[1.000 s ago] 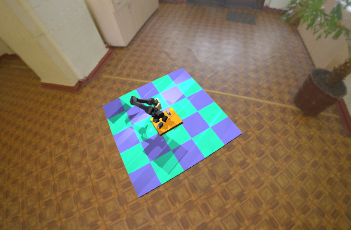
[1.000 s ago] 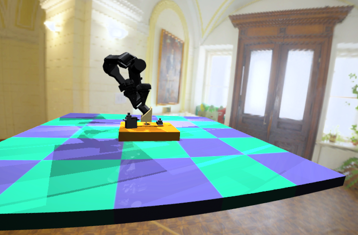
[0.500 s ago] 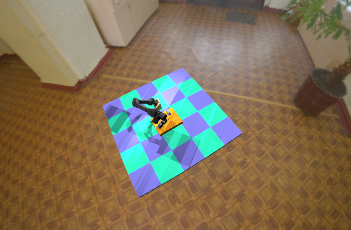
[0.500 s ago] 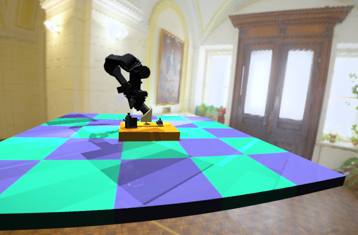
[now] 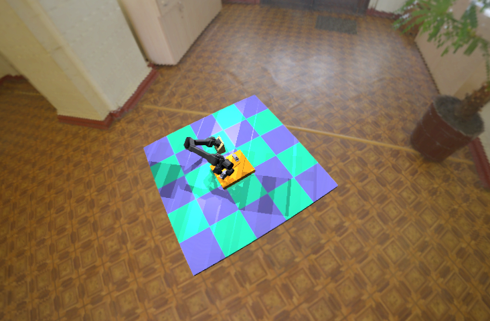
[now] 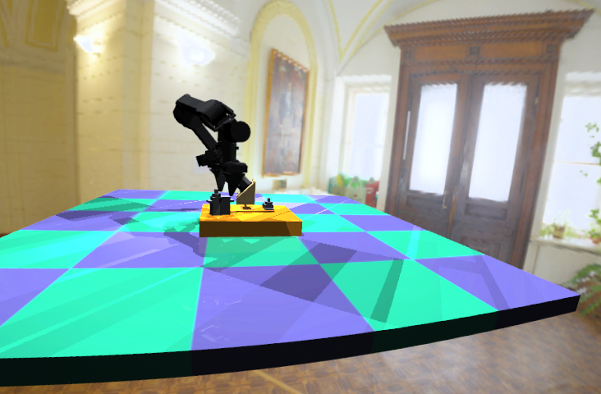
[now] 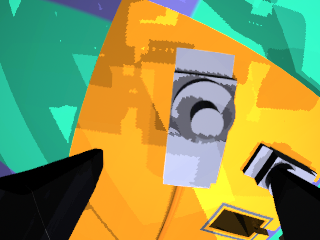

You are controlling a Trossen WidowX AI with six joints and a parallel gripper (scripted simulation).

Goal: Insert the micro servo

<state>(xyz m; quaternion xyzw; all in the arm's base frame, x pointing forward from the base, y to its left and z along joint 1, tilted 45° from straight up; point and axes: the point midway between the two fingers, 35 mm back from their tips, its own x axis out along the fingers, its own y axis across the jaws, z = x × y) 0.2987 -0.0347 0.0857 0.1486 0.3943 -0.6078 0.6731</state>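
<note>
Now: gripper tip 9 cm above the orange deck and 8 cm to the right of it.
</note>
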